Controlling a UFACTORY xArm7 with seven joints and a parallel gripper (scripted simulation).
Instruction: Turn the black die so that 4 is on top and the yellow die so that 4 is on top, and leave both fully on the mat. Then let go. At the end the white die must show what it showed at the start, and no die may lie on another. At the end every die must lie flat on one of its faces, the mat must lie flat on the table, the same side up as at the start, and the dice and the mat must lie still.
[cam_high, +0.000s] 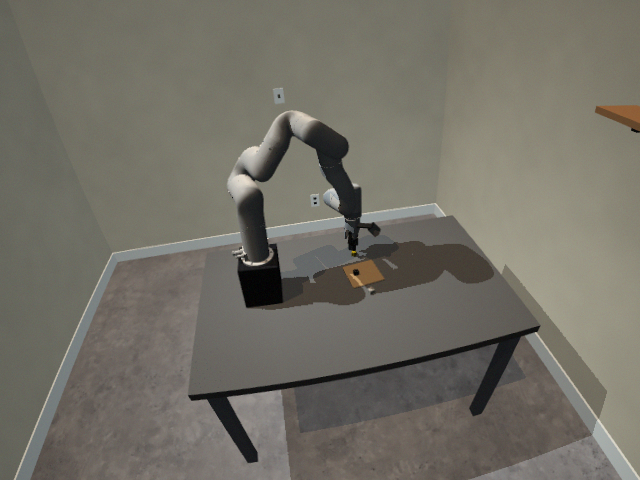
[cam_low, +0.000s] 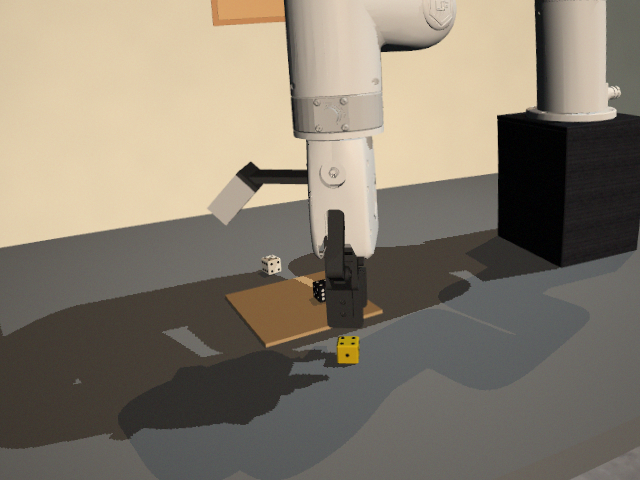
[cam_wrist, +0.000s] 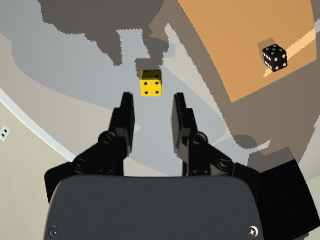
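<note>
Now: the yellow die 6 cm below my hand. The rest, counted from my hand: tan mat: 13 cm to the right, 6 cm below; then black die: 13 cm to the right, 5 cm below, 3 cm behind; then white die: 25 cm to the right, 6 cm below, 1 cm behind.
</note>
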